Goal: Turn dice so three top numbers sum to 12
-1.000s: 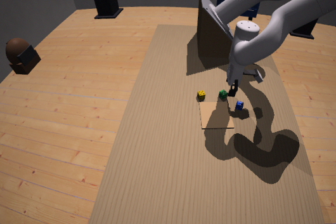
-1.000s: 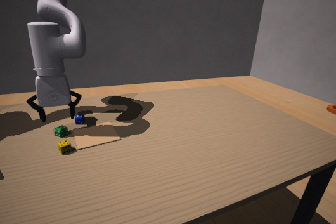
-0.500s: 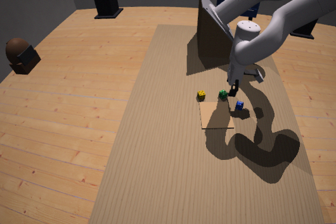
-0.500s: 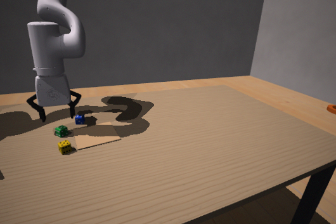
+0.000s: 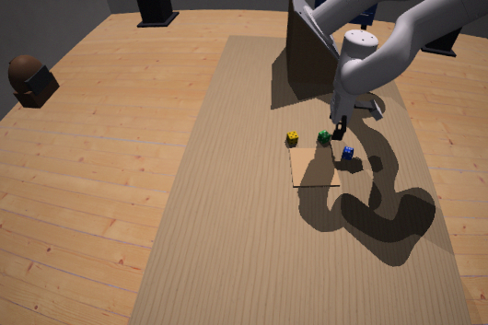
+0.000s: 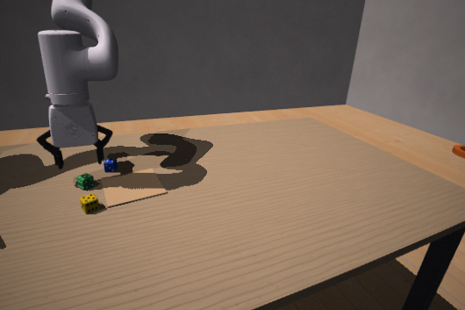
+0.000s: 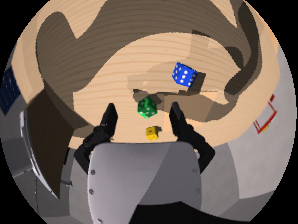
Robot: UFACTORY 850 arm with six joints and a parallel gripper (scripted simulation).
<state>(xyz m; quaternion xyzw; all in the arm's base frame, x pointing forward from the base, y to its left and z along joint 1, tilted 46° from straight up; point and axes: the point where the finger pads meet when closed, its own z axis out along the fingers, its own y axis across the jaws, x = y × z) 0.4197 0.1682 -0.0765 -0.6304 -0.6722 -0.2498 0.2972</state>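
The green die is 1 cm ahead of my hand, 3 cm to the right of it and 4 cm below it. Also, from my hand: yellow die: 3 cm ahead, 13 cm to the right, 4 cm below; tan mat: 12 cm ahead, 6 cm to the right, 6 cm below; blue die: 7 cm ahead, 5 cm to the left, 4 cm below.
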